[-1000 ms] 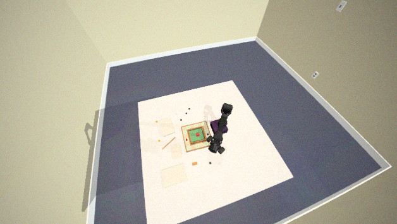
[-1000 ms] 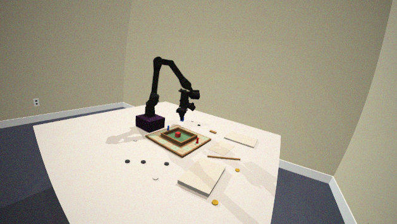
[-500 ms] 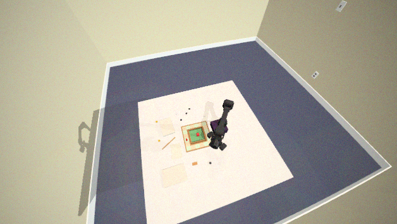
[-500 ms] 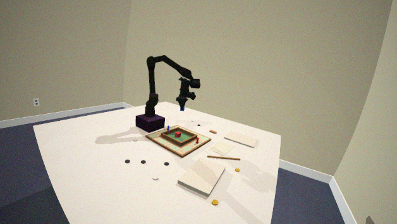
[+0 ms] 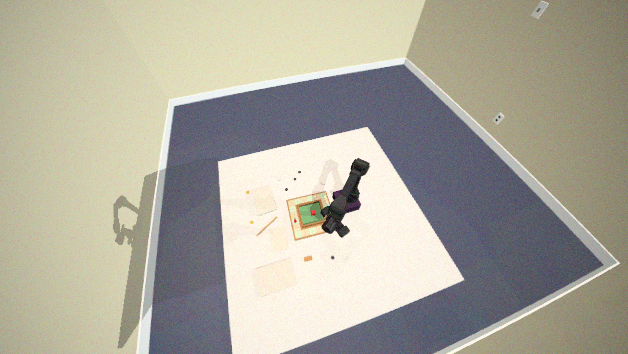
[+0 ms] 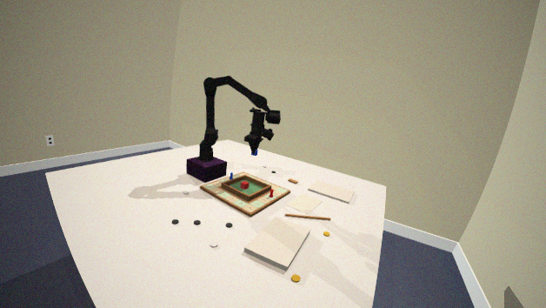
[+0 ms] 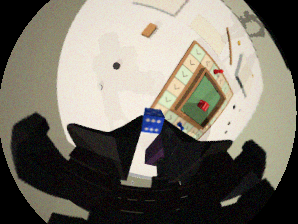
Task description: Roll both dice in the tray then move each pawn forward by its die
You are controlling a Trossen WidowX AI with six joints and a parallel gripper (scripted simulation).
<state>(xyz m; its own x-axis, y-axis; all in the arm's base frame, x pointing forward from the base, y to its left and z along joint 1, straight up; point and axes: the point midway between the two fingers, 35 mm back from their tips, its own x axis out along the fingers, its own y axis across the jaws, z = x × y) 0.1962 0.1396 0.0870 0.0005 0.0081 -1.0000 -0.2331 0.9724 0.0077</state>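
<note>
Now: the red pawn 190 mm ahead of my gripper tip, 160 mm to the right of it and 100 mm below it. The rest, counted from my gripper tip: wooden stick: 370 mm ahead, 210 mm to the right, 120 mm below; blue pawn: 40 mm behind, 130 mm to the right, 100 mm below; green tray: 70 mm ahead, 170 mm to the right, 120 mm below.
</note>
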